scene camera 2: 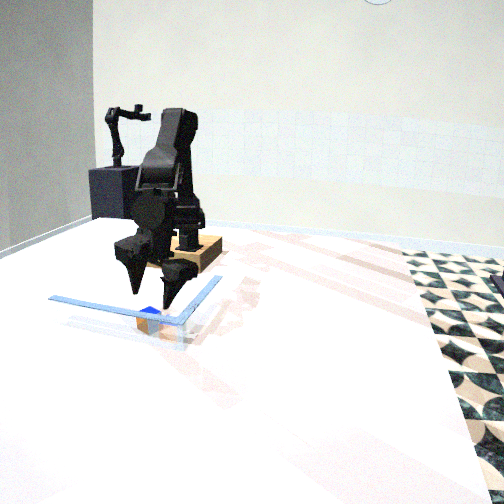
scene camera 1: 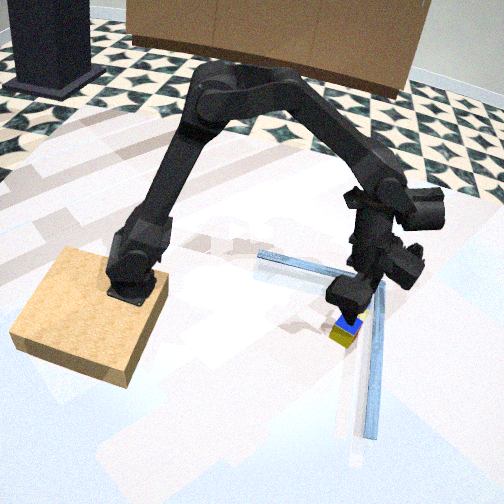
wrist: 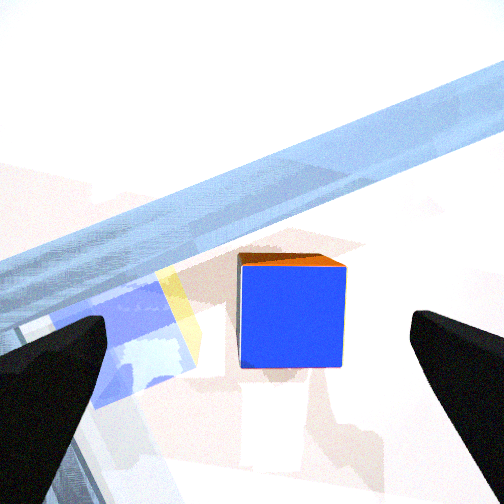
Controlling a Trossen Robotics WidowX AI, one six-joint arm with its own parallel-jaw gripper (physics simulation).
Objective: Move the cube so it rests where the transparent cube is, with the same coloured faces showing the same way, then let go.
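The cube [wrist: 292,312] shows a blue face toward the wrist camera and an orange face on top. It sits on the table beside the light-blue L-shaped rail [wrist: 250,205]. In scene camera 1 the cube [scene camera 1: 346,331] shows blue on top and yellow in front, and in scene camera 2 it [scene camera 2: 149,320] shows blue. The transparent cube [wrist: 150,330] is to its left in the wrist view, tucked in the rail's corner, with a pale blue face and a yellow edge. My gripper [wrist: 250,400] [scene camera 1: 352,298] is open, above the cube, with the fingers wide on either side of it.
The arm's base stands on a wooden block [scene camera 1: 90,312]. The rail [scene camera 1: 375,360] runs toward the front and also to the left [scene camera 1: 300,265]. A dark pedestal [scene camera 1: 50,45] and a brown board [scene camera 1: 280,35] stand at the back.
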